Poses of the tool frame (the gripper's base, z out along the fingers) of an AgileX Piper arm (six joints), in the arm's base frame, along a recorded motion.
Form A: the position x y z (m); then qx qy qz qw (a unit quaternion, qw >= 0).
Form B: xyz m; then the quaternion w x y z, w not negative. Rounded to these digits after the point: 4 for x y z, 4 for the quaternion.
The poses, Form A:
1: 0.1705 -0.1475 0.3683 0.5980 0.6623 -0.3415 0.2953
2: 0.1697 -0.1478 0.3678 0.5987 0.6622 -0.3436 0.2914
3: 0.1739 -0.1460 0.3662 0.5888 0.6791 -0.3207 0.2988
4: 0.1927 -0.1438 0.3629 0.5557 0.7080 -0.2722 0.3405
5: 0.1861 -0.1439 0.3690 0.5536 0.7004 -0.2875 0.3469
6: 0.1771 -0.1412 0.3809 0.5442 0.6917 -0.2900 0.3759
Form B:
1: 0.1705 -0.1475 0.3683 0.2953 0.5980 0.6623 -0.3415
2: 0.1697 -0.1478 0.3678 0.2914 0.5987 0.6622 -0.3436
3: 0.1739 -0.1460 0.3662 0.2988 0.5888 0.6791 -0.3207
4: 0.1927 -0.1438 0.3629 0.3405 0.5557 0.7080 -0.2722
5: 0.1861 -0.1439 0.3690 0.3469 0.5536 0.7004 -0.2875
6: 0.1771 -0.1412 0.3809 0.3759 0.5442 0.6917 -0.2900
